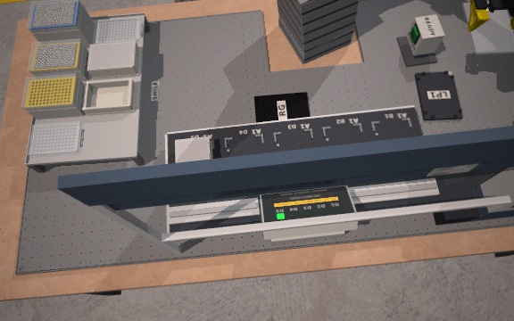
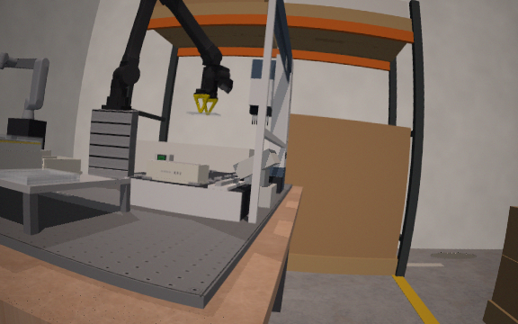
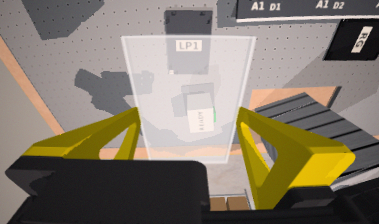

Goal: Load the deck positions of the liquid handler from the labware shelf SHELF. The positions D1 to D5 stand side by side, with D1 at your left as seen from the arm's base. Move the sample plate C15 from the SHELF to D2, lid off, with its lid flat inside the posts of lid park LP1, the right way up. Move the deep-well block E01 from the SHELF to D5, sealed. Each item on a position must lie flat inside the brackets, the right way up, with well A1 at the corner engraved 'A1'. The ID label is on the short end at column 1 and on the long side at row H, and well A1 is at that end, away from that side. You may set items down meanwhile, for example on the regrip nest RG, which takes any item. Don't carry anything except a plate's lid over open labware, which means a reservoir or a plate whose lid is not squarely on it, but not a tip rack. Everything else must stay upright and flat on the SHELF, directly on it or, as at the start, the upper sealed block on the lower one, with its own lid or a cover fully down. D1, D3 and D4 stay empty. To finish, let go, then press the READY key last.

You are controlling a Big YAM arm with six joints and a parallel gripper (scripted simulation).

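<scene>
The lid park LP1 is 290 mm below my hand. The rest, counted from my hand: clear plate lid: 10 mm below; then ready key: 160 mm behind, 30 mm to the right, 210 mm below; then black regrip nest RG: 60 mm behind, 420 mm to the right, 290 mm below.
</scene>
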